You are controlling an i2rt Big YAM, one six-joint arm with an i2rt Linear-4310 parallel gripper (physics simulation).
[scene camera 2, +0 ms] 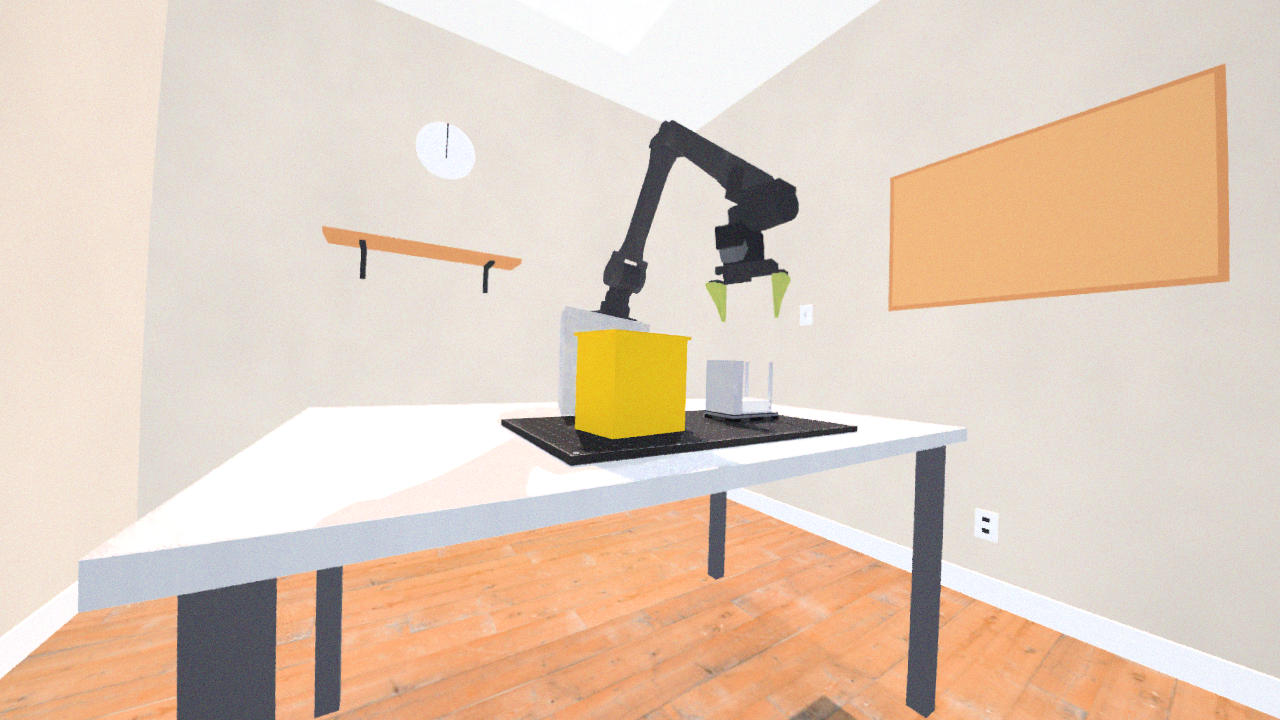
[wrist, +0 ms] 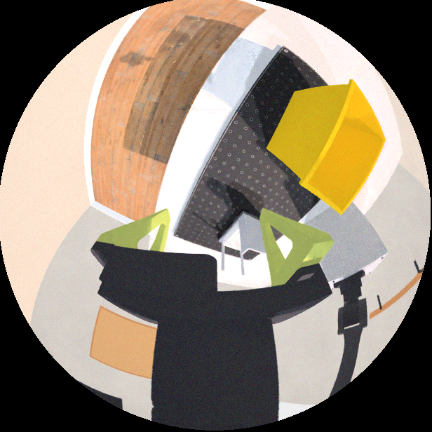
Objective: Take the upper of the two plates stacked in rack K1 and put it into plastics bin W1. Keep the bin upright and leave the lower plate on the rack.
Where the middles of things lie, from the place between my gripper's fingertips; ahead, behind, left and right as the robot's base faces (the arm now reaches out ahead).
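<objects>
There is the yellow bin W1 (scene camera 2: 629,383), and measured from my hand it is 120 mm below, 140 mm behind and 160 mm to the right.
</objects>
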